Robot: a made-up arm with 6 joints. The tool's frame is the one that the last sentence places. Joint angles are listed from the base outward.
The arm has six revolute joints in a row. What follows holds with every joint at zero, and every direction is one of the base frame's.
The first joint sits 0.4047 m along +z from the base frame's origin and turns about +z.
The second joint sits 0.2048 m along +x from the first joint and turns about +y.
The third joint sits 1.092 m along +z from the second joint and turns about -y.
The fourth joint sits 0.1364 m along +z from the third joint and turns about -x.
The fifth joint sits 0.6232 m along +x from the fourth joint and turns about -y.
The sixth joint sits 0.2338 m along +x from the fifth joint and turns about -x.
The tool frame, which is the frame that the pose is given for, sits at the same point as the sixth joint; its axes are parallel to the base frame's.
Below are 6 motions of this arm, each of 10 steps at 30 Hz.
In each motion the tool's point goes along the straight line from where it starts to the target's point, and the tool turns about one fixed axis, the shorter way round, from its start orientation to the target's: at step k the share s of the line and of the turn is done. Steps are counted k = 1, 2, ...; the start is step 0. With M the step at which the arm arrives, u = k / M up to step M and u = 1 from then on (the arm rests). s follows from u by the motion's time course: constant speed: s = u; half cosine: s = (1 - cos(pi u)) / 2; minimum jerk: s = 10 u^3 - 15 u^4 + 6 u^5.
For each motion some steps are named. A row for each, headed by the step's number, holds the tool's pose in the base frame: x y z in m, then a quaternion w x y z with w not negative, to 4 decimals.
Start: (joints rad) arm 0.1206 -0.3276 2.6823 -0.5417 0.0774 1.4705
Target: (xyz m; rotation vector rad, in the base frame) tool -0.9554 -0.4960 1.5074 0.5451 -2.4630 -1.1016
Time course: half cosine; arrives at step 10
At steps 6, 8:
6: -0.9732 -0.3700 1.4705 0.1496 0.1474 -0.8863 -0.4128
8: -0.9603 -0.4612 1.4972 0.1813 0.1814 -0.8806 -0.3984

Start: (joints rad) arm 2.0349 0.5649 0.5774 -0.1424 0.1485 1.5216
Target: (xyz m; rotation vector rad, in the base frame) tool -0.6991 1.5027 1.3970 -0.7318 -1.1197 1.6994
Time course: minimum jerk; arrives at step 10
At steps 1, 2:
1: -0.7302 1.4704 1.5074 0.4544 -0.2868 -0.5674 0.6240
2: -0.7286 1.4720 1.5019 0.4553 -0.2875 -0.5621 0.6278

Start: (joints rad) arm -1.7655 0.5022 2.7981 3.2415 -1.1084 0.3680
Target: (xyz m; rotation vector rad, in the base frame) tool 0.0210 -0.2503 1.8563 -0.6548 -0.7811 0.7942
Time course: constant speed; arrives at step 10
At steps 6, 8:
6: 0.0216 -0.1479 1.7849 0.7992 -0.2880 -0.2337 0.4730
8: 0.0213 -0.1991 1.8206 0.8016 -0.2976 -0.2999 0.4230

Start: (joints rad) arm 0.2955 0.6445 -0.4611 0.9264 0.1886 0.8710
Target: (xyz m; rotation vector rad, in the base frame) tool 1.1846 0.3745 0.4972 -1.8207 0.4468 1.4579
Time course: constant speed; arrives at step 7
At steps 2, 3, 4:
2: 1.2802 0.4199 0.5624 0.4724 -0.6982 0.1540 0.5153
3: 1.2611 0.4108 0.5493 0.4532 -0.7015 0.1583 0.5267
4: 1.2420 0.4017 0.5363 0.4338 -0.7045 0.1625 0.5378

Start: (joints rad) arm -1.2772 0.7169 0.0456 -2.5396 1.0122 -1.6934
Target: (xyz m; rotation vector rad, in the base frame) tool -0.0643 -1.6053 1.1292 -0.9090 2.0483 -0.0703
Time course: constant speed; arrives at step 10
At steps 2, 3, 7, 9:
2: 0.2462 -1.4884 0.8195 0.4789 -0.2157 0.8395 0.1389
3: 0.2074 -1.5030 0.8582 0.4747 -0.2352 0.8399 0.1183
7: 0.0522 -1.5615 1.0131 0.4541 -0.3109 0.8342 0.0347
9: -0.0255 -1.5907 1.0905 0.4416 -0.3473 0.8272 -0.0072

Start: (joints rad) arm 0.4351 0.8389 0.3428 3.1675 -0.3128 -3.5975
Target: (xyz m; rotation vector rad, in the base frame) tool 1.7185 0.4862 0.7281 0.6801 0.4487 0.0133
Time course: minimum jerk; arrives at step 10
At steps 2, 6, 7, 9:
2: 1.6878 0.7683 0.9043 0.9527 0.1975 0.1394 0.1839
6: 1.7082 0.5813 0.7875 0.9358 0.2876 0.1928 0.0668
7: 1.7132 0.5350 0.7586 0.9279 0.3088 0.2053 0.0375
9: 1.7182 0.4888 0.7297 0.9187 0.3296 0.2175 0.0081

